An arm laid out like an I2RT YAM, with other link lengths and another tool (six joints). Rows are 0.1 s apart.
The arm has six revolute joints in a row. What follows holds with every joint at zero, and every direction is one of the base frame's. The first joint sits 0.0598 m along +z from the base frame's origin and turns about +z. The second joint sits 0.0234 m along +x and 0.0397 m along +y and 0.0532 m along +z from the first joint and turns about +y. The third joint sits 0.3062 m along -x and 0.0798 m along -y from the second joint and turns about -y. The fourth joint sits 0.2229 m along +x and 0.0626 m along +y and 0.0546 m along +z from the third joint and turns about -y. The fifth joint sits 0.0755 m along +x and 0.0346 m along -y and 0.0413 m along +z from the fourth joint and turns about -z. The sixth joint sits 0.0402 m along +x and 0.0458 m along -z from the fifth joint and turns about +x. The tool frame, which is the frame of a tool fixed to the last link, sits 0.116 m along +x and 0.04 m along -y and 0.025 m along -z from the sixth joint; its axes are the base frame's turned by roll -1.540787, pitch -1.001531 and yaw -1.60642 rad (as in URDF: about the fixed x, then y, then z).
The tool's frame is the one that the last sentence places.
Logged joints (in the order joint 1, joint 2, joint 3, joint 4, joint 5, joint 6), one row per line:
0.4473 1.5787 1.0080 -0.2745 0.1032 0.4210
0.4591 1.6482 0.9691 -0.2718 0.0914 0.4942
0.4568 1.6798 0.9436 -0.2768 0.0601 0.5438
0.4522 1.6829 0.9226 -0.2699 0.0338 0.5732
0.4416 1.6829 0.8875 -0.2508 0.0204 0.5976
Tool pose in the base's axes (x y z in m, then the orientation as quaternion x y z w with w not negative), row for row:
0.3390 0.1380 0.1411 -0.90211 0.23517 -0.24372 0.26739
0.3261 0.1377 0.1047 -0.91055 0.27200 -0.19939 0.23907
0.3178 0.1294 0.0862 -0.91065 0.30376 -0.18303 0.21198
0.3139 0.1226 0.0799 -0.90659 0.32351 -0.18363 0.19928
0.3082 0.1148 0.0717 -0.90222 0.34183 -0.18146 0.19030
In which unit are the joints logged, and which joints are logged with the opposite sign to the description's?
The joints are logged in radians. Opposite sign: joint 5.
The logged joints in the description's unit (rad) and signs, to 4 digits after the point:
0.4473 1.5787 1.0080 -0.2745 -0.1032 0.4210
0.4591 1.6482 0.9691 -0.2718 -0.0914 0.4942
0.4568 1.6798 0.9436 -0.2768 -0.0601 0.5438
0.4522 1.6829 0.9226 -0.2699 -0.0338 0.5732
0.4416 1.6829 0.8875 -0.2508 -0.0204 0.5976

